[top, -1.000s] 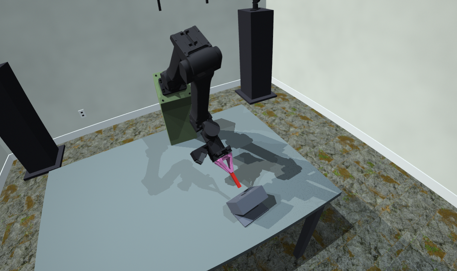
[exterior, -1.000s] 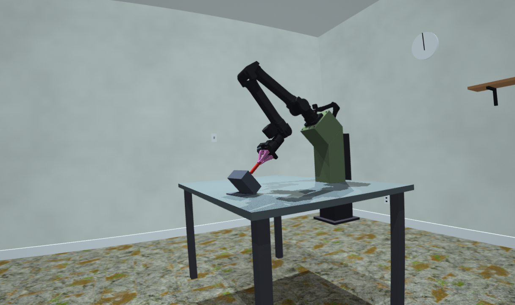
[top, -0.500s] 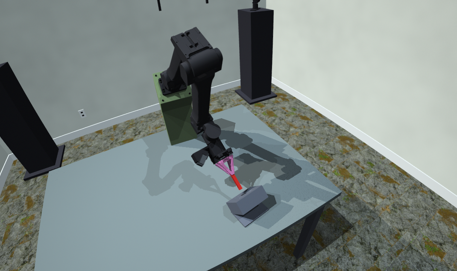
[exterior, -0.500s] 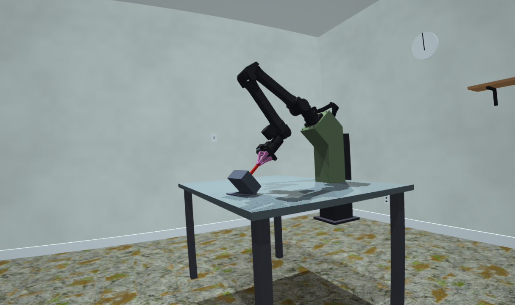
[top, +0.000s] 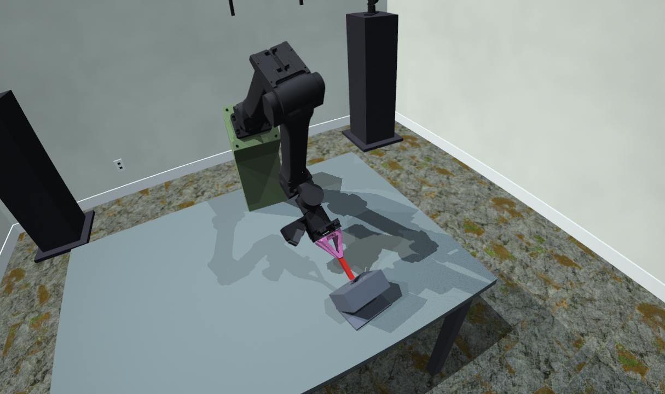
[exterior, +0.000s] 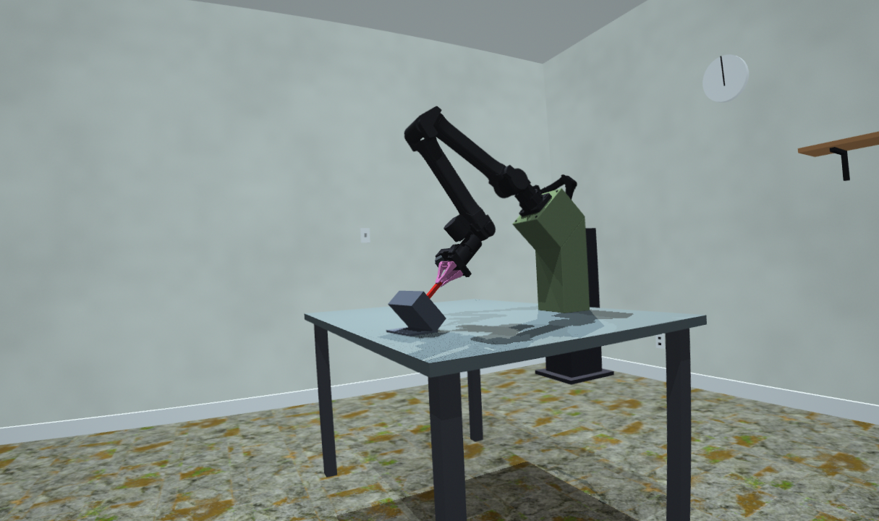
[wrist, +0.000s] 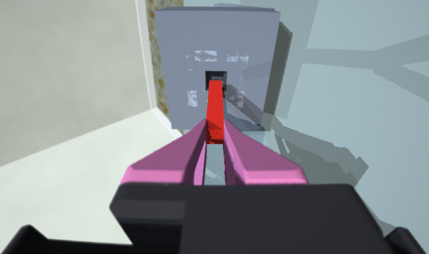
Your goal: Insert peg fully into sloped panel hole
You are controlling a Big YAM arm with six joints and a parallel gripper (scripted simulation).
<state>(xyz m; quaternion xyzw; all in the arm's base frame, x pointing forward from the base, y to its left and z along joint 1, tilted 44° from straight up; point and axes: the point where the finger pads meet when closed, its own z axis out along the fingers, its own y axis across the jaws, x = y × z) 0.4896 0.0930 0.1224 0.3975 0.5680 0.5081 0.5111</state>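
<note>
My gripper is now 13 cm above the thin dark base plate, 10 cm short of it and 2 cm to the right of it. The rest, counted from my hand: red peg (3 cm ahead, 2 cm below).
</note>
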